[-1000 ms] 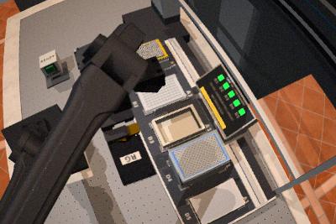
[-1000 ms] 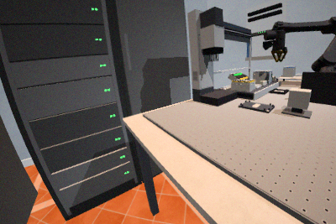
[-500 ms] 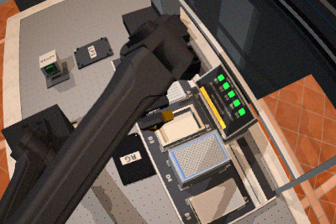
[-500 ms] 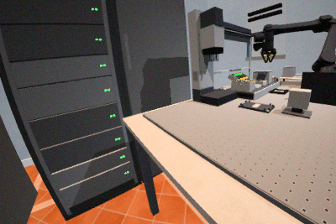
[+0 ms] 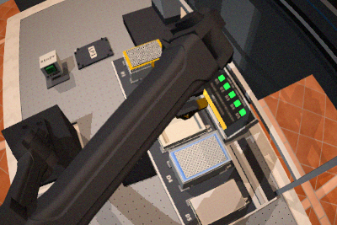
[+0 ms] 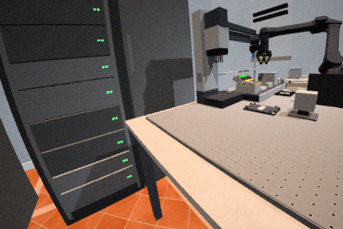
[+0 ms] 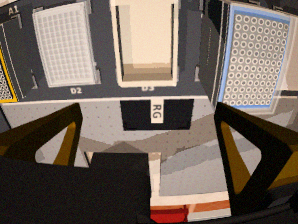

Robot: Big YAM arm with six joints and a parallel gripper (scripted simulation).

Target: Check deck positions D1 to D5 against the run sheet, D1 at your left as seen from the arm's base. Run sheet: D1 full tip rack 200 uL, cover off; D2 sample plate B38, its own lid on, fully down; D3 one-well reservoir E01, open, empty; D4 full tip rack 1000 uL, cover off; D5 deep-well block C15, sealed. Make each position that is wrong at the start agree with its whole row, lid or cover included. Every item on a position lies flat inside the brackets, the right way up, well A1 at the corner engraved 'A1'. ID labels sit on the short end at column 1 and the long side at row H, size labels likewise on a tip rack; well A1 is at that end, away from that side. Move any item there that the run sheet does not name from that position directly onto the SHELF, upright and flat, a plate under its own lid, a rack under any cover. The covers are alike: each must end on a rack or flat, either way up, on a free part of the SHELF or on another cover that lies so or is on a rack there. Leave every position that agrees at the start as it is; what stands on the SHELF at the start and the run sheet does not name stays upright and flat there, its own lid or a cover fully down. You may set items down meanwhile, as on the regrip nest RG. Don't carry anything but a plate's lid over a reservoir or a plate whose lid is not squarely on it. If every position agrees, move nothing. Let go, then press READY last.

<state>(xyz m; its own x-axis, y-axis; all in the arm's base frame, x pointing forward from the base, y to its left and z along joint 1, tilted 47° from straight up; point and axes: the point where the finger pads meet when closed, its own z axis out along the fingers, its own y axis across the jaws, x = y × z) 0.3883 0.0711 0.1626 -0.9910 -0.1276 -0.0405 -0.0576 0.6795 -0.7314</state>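
My hand is 170 mm above the one-well reservoir. Also, from my hand: blue-framed tip rack (20 mm ahead, 110 mm to the right, 110 mm below); yellow-framed tip rack (10 mm behind, 260 mm to the left, 140 mm below); black regrip nest (150 mm behind, 30 mm to the right, 220 mm below).
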